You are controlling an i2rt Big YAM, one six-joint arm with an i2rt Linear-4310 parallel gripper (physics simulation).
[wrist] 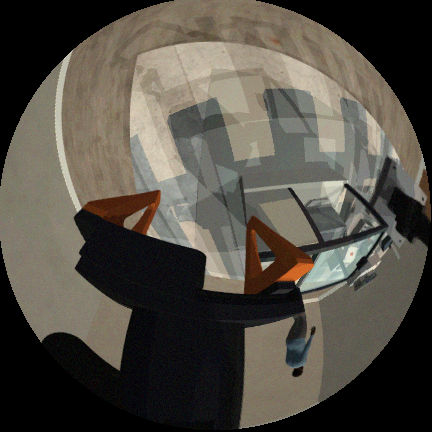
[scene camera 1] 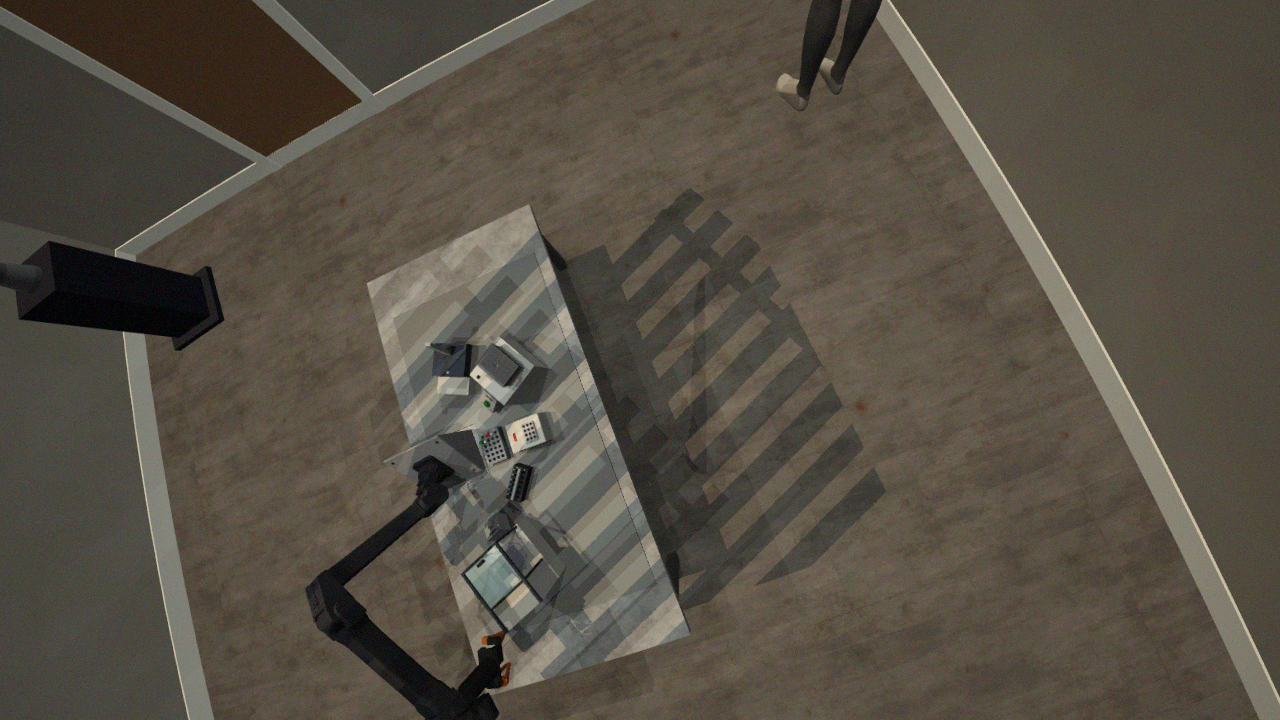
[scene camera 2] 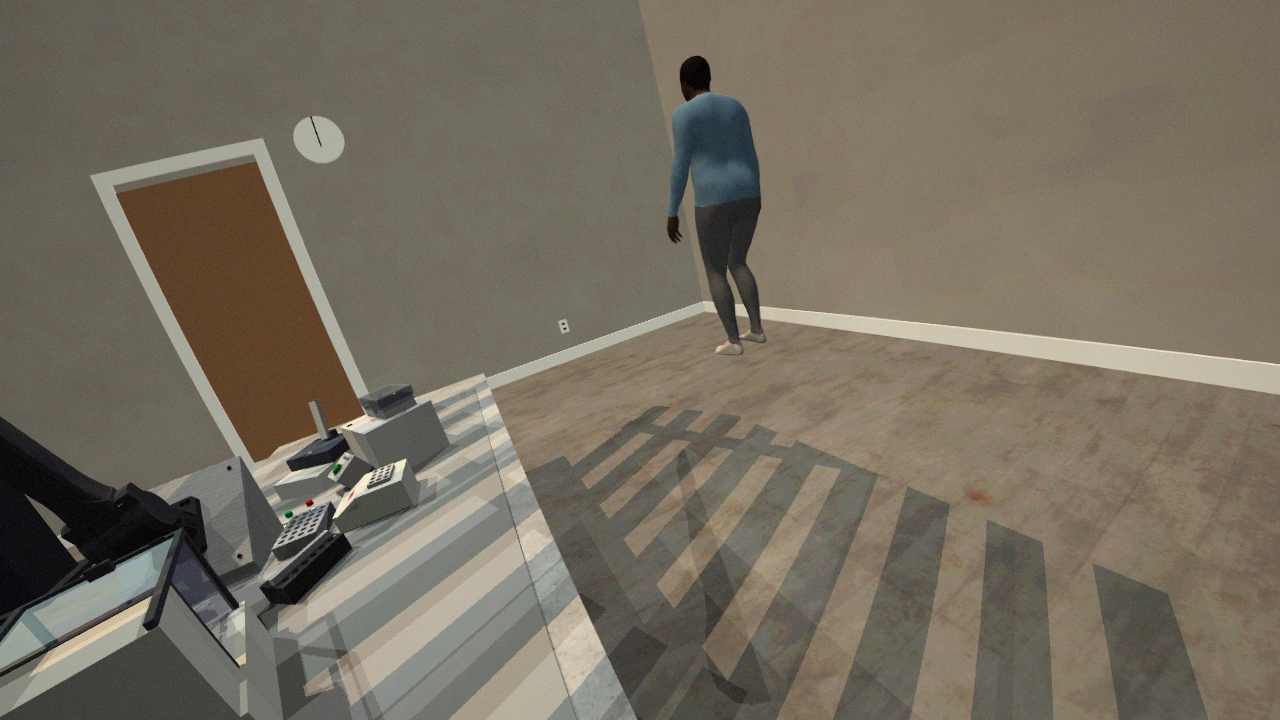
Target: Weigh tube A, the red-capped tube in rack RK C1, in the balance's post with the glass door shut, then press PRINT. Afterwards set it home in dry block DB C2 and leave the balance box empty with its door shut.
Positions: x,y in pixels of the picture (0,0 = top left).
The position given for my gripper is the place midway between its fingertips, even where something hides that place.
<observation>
my gripper: wrist 205,207; scene camera 1 507,646; not seen in scene camera 2 (out of frame)
same spot on balance glass box: [scene camera 1: 515,573] = [scene camera 2: 157,575]
</observation>
